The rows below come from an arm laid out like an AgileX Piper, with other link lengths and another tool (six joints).
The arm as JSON. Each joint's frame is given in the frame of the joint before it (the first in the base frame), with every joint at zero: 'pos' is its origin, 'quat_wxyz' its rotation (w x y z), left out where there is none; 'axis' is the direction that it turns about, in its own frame. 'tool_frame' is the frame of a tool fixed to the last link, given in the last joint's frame.
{
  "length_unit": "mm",
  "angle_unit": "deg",
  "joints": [
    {
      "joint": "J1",
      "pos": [
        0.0,
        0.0,
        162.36
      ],
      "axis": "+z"
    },
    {
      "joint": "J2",
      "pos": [
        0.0,
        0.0,
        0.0
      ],
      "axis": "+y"
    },
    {
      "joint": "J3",
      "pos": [
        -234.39,
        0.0,
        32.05
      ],
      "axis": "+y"
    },
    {
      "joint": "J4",
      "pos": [
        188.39,
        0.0,
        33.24
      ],
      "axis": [
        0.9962,
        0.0,
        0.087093
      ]
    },
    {
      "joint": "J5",
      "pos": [
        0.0,
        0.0,
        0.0
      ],
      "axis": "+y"
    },
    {
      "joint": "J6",
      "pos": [
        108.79,
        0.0,
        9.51
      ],
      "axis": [
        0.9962,
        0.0,
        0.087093
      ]
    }
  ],
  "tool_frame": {
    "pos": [
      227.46,
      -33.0,
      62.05
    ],
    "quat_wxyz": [
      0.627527,
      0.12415,
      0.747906,
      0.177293
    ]
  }
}
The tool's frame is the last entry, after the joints.
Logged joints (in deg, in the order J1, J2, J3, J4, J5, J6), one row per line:
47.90 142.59 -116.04 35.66 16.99 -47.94
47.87 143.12 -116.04 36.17 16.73 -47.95
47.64 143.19 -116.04 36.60 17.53 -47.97
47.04 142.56 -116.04 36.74 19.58 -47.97
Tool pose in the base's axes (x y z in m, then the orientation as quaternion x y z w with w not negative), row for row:
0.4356 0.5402 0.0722 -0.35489 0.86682 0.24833 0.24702
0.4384 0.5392 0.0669 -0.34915 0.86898 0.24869 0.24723
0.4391 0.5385 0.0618 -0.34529 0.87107 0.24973 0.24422
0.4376 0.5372 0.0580 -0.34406 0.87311 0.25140 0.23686
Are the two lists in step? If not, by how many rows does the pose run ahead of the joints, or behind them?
The pose runs 1 row behind the joints: the pose in row i belongs to the joints in row i - 1.
